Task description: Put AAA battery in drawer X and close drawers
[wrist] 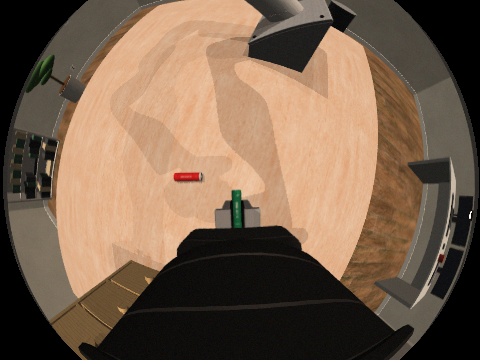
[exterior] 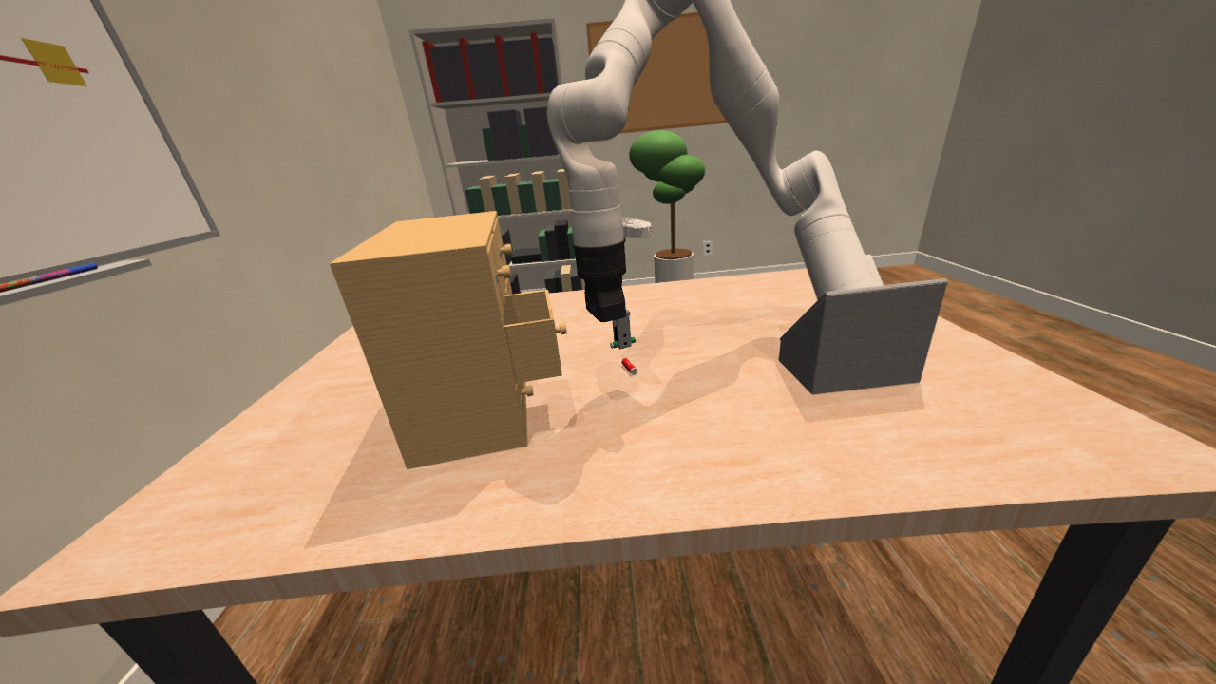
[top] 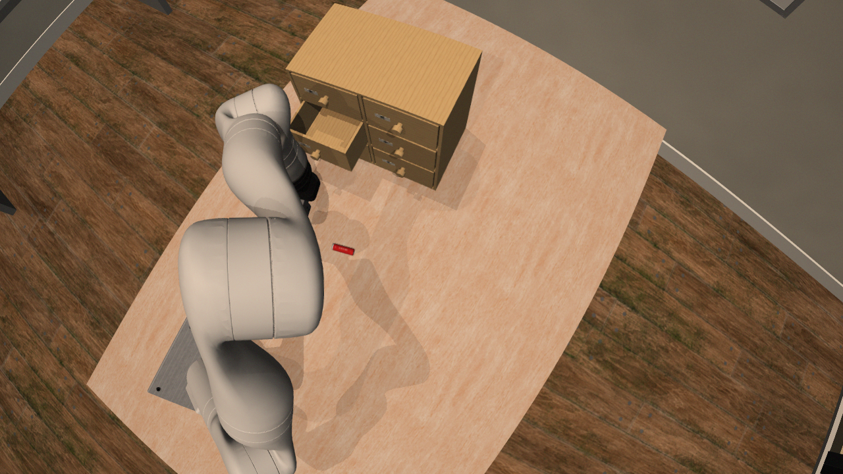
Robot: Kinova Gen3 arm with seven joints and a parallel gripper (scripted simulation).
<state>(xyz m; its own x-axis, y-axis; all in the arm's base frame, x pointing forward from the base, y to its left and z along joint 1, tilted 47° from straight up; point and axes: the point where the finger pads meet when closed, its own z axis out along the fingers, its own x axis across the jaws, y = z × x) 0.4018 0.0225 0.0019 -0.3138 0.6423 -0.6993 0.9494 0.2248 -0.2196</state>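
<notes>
Right now my hand is 2 cm past the red battery, 9 cm to the left of it and 11 cm above it. The rest, counted from my hand: green AAA battery (1 cm below).
</notes>
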